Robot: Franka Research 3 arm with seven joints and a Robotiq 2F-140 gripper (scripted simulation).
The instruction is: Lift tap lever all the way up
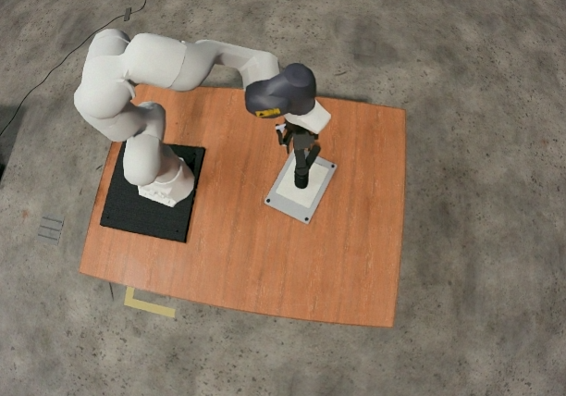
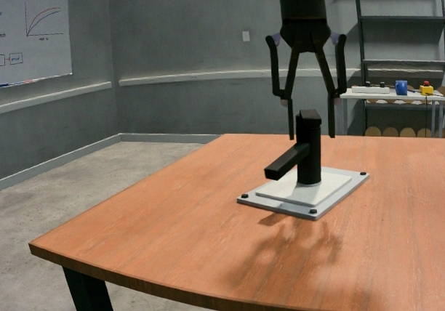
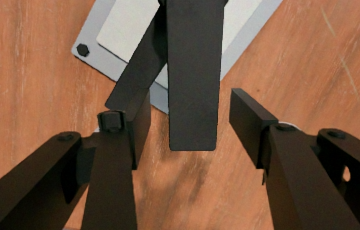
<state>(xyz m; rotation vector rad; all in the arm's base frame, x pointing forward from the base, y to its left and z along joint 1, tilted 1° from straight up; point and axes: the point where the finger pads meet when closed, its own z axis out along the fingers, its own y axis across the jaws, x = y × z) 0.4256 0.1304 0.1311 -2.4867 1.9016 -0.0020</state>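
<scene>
Now: hand 3 cm to the left of the lever and 1 cm short of it. From my hand the other things lie so: black tap 5 cm to the right, 4 cm below, 2 cm ahead.
</scene>
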